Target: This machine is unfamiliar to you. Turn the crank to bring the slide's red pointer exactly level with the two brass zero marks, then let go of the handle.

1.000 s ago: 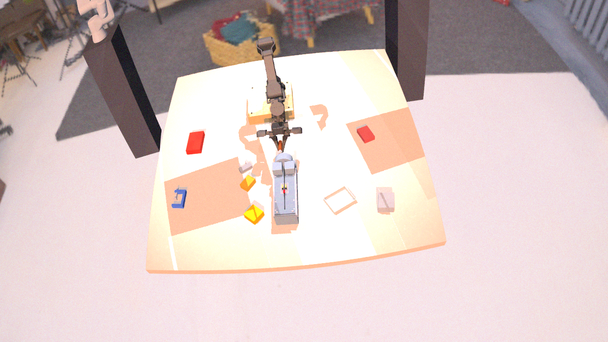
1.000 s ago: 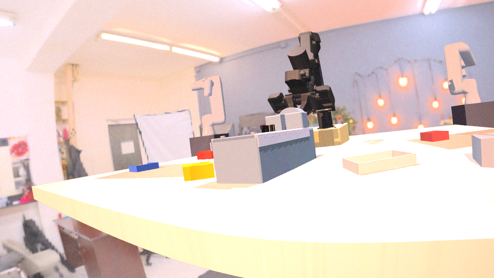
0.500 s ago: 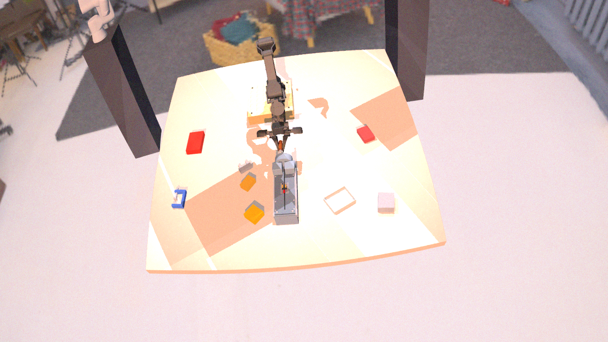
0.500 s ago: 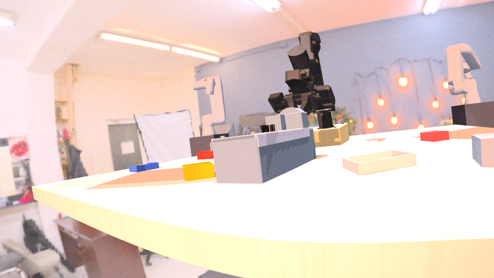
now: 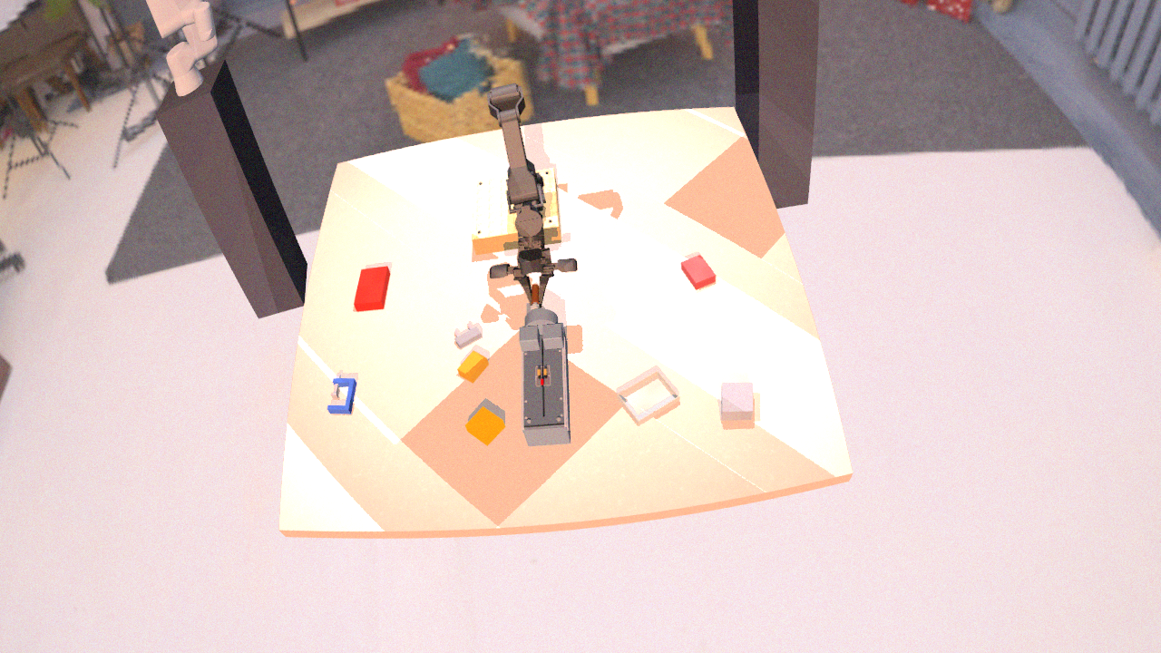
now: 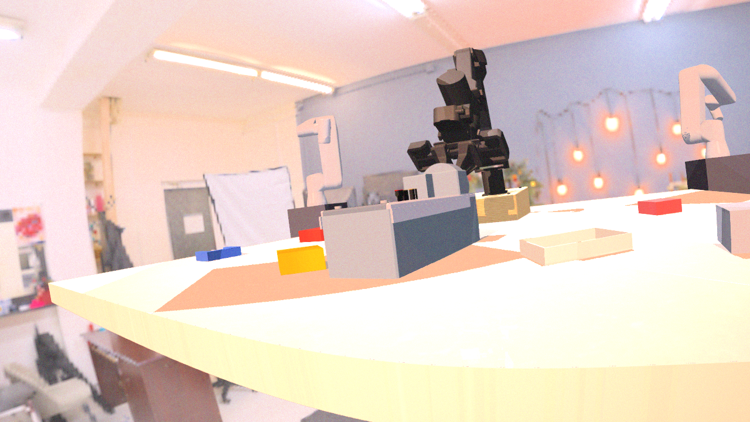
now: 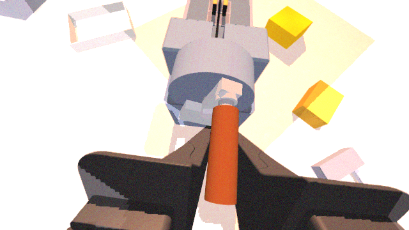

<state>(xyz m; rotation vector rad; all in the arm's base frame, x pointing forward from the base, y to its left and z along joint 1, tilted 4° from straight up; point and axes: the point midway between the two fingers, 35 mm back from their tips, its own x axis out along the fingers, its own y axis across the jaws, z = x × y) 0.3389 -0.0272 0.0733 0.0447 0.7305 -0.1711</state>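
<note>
Now: gripper tip 20 mm past the orange crank handle and 20 mm below it. Also, from my gripper tip: shallow white tray (230 mm ahead, 190 mm to the left, 90 mm below); red pointer (190 mm ahead, 20 mm to the right, 10 mm below); yellow cube (220 mm ahead, 160 mm to the right, 80 mm below).
</note>
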